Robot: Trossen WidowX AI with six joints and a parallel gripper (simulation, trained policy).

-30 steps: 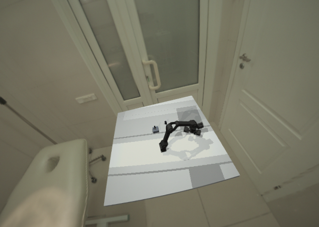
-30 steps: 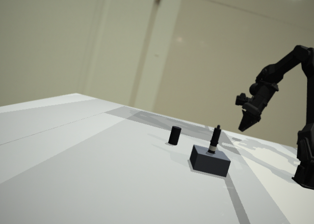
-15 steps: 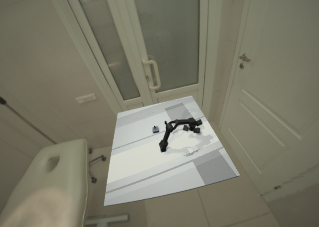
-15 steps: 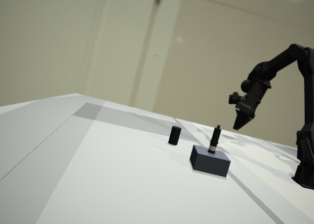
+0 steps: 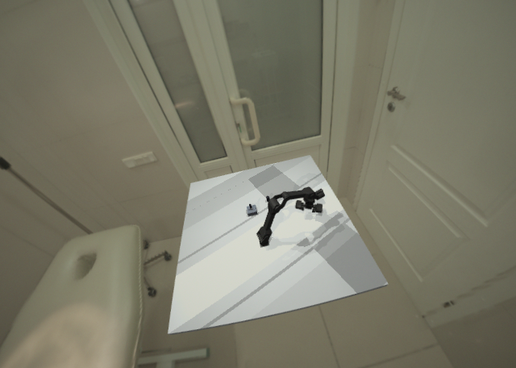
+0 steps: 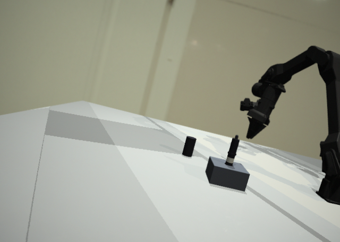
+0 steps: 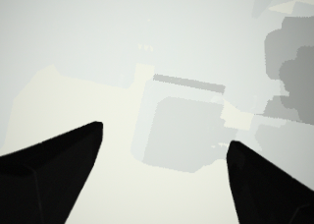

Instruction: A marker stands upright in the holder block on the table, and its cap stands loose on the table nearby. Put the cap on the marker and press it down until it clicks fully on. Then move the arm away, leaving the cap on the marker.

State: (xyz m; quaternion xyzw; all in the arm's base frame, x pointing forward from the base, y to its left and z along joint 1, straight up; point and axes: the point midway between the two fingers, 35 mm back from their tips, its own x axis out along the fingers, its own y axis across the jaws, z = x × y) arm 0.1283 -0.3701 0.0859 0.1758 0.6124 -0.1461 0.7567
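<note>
My gripper tip is now 27 cm to the right of the black cap, 23 cm short of it and 3 cm above it. From my gripper tip the other things lie so: dark grey holder block (42 cm to the left, 16 cm ahead, 3 cm below).
</note>
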